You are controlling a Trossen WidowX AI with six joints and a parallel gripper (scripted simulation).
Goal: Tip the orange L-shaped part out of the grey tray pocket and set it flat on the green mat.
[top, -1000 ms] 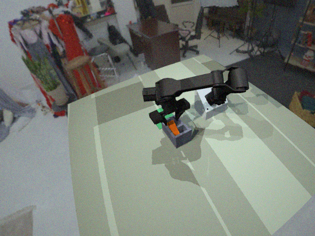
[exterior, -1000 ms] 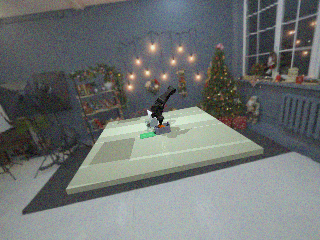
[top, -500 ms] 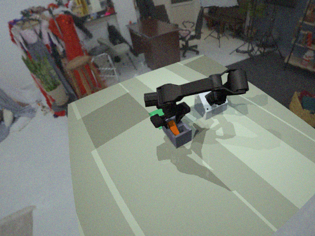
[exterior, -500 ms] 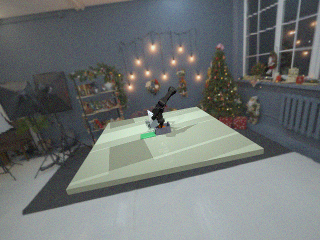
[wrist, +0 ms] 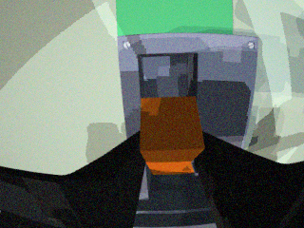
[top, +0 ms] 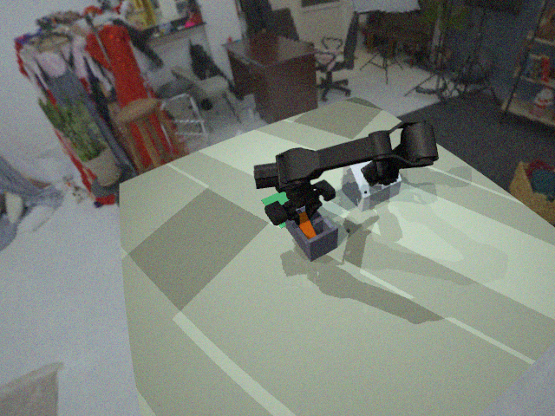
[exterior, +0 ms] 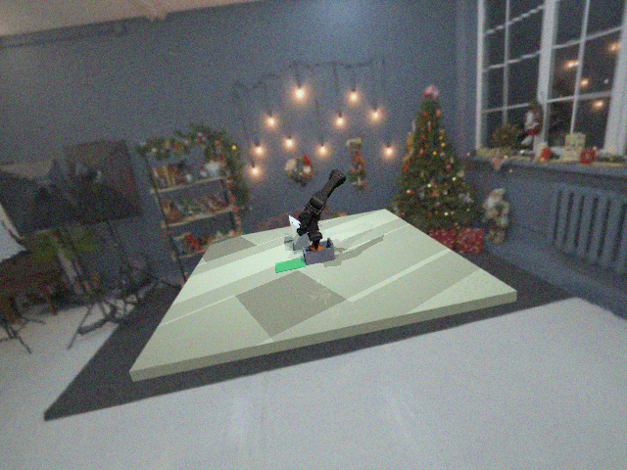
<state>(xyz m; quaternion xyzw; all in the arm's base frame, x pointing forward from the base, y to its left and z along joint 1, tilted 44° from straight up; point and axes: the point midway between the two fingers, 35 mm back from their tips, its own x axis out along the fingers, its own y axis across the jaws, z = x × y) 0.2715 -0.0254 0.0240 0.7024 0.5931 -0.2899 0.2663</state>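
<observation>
My gripper tip is now 3 cm past the green mat, 14 cm to the left of it and 8 cm above it. Round my gripper tip: orange L-shaped part 1 cm behind, 4 cm to the left, 3 cm below.
</observation>
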